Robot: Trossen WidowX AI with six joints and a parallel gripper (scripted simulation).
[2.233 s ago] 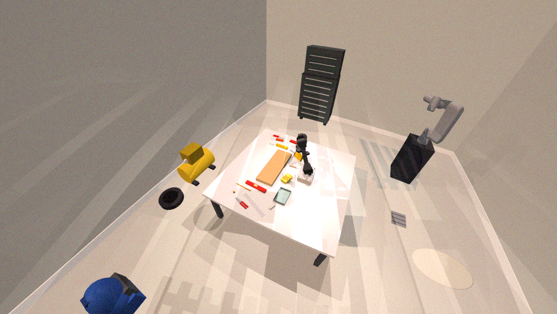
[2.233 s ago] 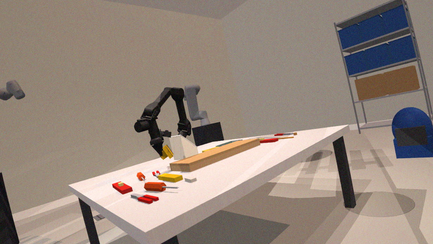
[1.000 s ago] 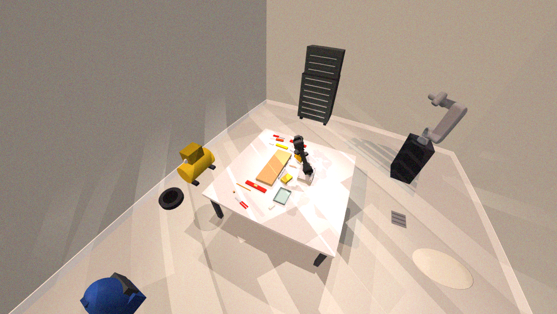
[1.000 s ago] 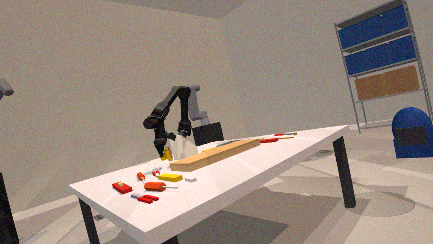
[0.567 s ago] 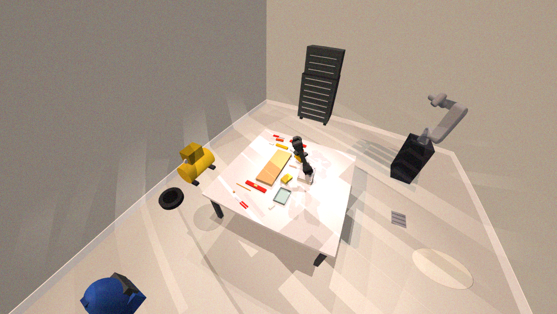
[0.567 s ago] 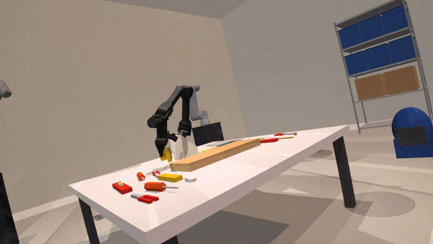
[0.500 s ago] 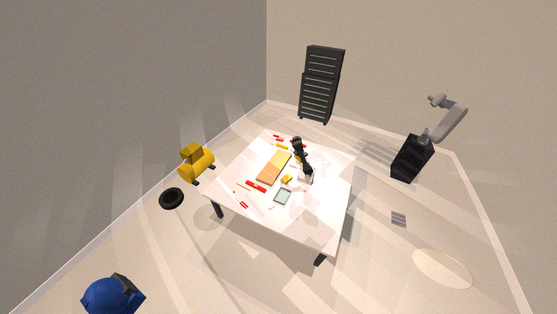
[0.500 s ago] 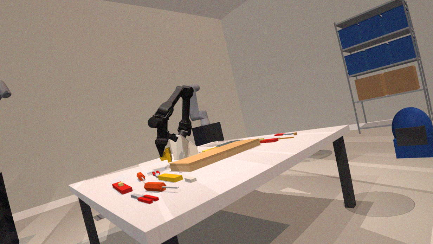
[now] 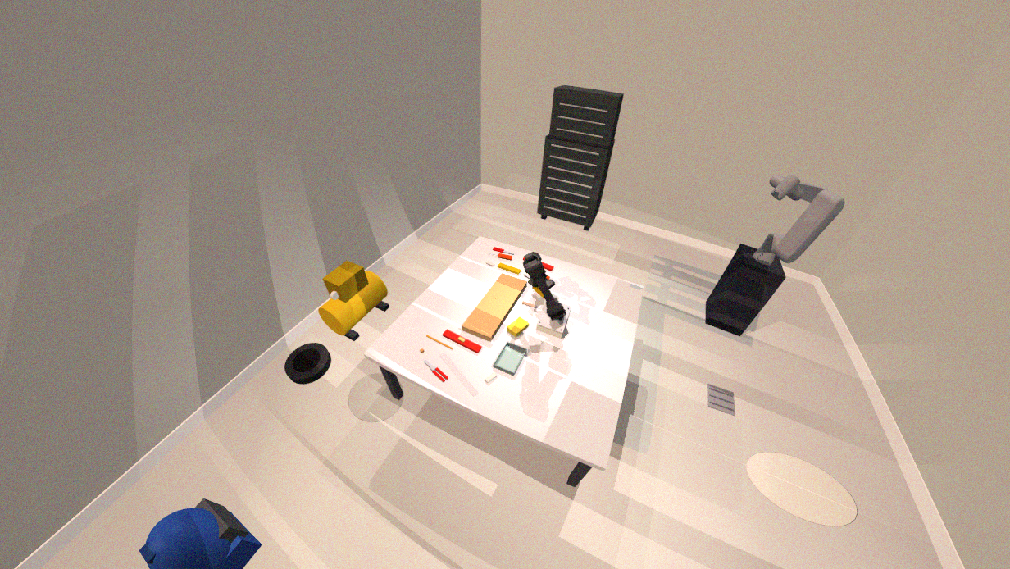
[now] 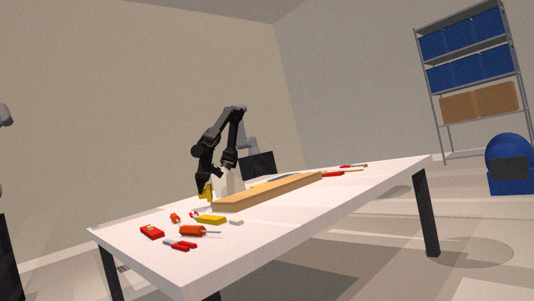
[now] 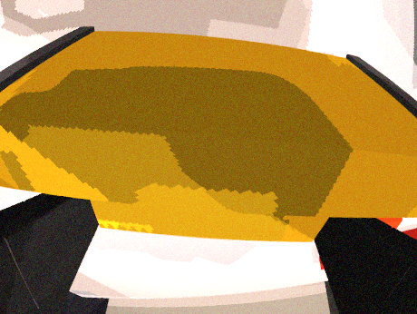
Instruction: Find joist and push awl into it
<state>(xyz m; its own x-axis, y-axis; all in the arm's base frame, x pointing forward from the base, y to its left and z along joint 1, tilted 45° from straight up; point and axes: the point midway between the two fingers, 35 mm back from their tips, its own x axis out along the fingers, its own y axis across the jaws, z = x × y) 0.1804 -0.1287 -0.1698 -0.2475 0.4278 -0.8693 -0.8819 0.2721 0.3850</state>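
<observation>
Now: the yellow stud finder 2 cm ahead of my gripper tip. Round my gripper tip: yellow block (33 cm to the left, 6 cm below, 1 cm ahead); then thin orange tool (64 cm to the left, 33 cm ahead, 7 cm below); then shallow grey tray (54 cm to the left, 6 cm below, 5 cm behind).
</observation>
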